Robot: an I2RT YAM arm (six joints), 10 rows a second.
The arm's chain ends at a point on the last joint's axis. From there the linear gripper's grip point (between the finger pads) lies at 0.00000 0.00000 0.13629 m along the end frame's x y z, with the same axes.
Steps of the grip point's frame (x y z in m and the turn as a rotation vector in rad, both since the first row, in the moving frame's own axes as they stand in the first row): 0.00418 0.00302 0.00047 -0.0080 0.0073 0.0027; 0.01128 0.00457 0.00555 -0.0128 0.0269 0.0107; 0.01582 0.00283 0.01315 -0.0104 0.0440 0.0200; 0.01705 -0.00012 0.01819 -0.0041 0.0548 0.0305; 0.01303 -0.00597 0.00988 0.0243 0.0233 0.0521; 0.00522 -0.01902 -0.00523 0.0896 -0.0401 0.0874
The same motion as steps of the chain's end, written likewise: 0.00319 0.00193 0.00048 -0.0080 0.0073 0.0027; 0.00762 0.00281 0.00561 -0.0128 0.0269 0.0107; 0.00984 0.00135 0.01329 -0.0104 0.0440 0.0200; 0.00959 -0.00079 0.01840 -0.0041 0.0548 0.0305; 0.00977 -0.00274 0.00996 0.0243 0.0233 0.0521; 0.01014 -0.00661 -0.00457 0.0896 -0.0401 0.0874
